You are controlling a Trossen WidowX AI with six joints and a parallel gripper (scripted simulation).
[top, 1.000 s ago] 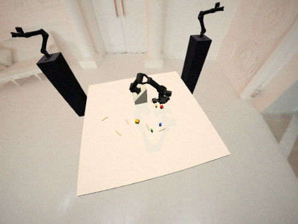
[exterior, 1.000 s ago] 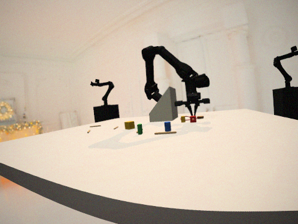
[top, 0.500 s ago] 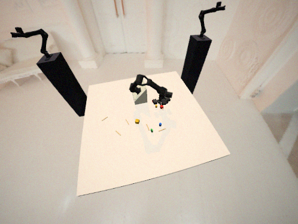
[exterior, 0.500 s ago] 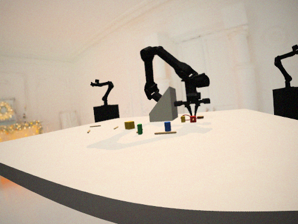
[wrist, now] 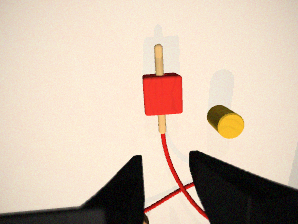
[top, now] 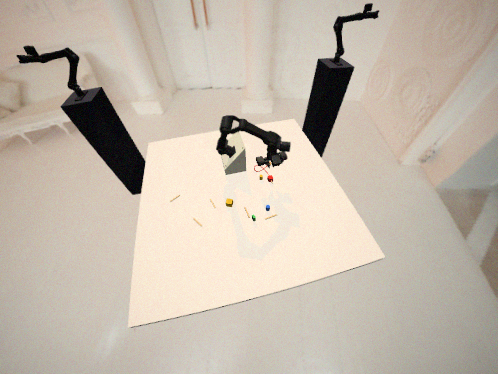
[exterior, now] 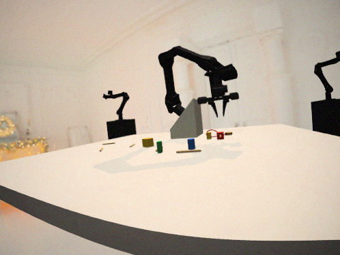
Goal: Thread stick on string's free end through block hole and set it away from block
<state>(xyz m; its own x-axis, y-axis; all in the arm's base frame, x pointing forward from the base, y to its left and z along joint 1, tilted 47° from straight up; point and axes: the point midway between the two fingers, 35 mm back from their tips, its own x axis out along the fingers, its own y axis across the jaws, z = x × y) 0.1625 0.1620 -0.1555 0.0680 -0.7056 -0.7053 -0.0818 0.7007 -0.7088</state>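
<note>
The red block is 80 mm below my gripper tip and 20 mm ahead of it. The rest, counted from my gripper tip: blue cylinder 240 mm ahead, 80 mm to the right, 80 mm below; then yellow round button 80 mm below, 60 mm to the right; then round wooden button 120 mm behind, 90 mm below, 20 mm to the left.
</note>
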